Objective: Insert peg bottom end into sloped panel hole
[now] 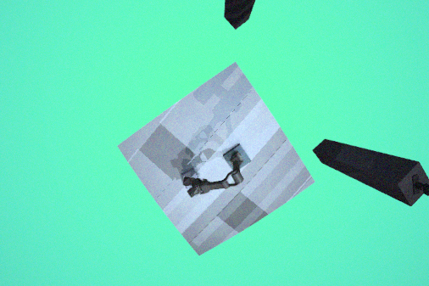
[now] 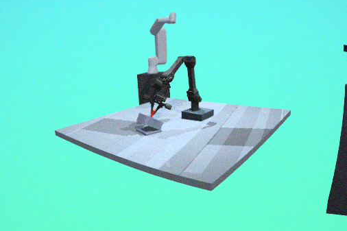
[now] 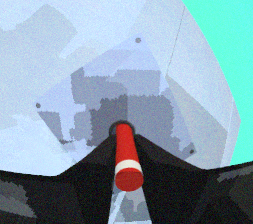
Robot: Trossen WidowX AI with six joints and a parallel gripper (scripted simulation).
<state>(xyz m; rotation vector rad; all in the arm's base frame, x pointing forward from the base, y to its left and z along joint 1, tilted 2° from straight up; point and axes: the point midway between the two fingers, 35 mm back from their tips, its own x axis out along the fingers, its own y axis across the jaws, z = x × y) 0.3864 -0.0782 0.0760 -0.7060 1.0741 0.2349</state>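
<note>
Right now the red peg is 10 mm behind my gripper tip and 10 mm above it. The rest, counted from my gripper tip: flat base plate 30 mm ahead, 10 mm to the right, 100 mm below; then sloped grey panel 20 mm ahead, 10 mm to the right, 40 mm below.
</note>
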